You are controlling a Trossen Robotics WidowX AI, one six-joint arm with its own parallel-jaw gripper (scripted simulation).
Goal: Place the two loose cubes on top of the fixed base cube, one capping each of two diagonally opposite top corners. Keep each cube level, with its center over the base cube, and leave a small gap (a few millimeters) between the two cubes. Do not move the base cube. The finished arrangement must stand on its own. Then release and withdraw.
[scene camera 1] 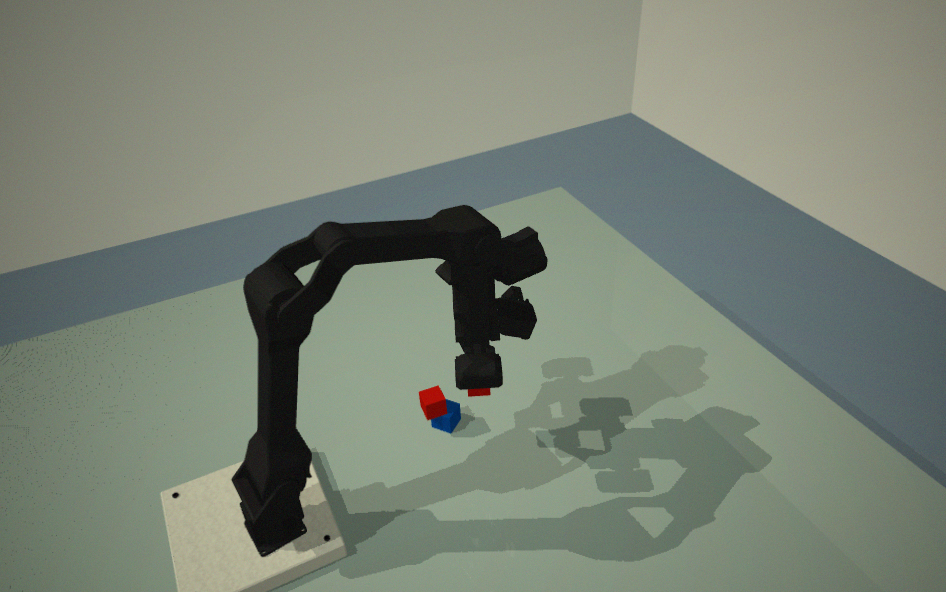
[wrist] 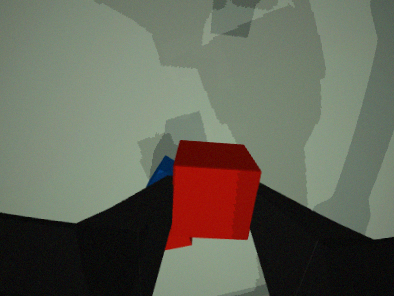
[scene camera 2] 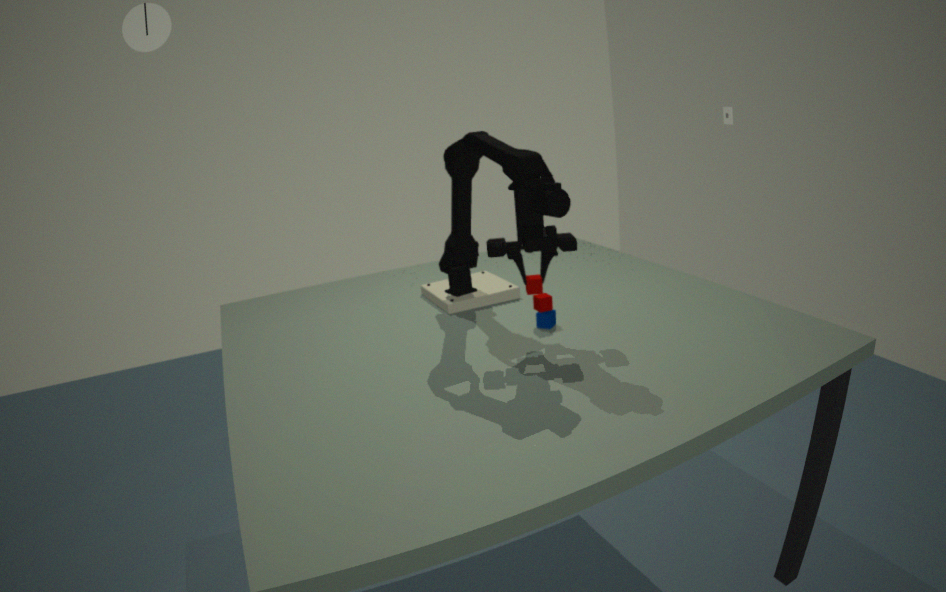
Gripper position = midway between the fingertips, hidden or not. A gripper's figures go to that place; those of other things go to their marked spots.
Scene:
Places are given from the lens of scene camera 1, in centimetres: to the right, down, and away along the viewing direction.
my gripper [scene camera 1: 478, 379]: 1, 12, 109
red cube [scene camera 1: 433, 403]: -6, 16, 113

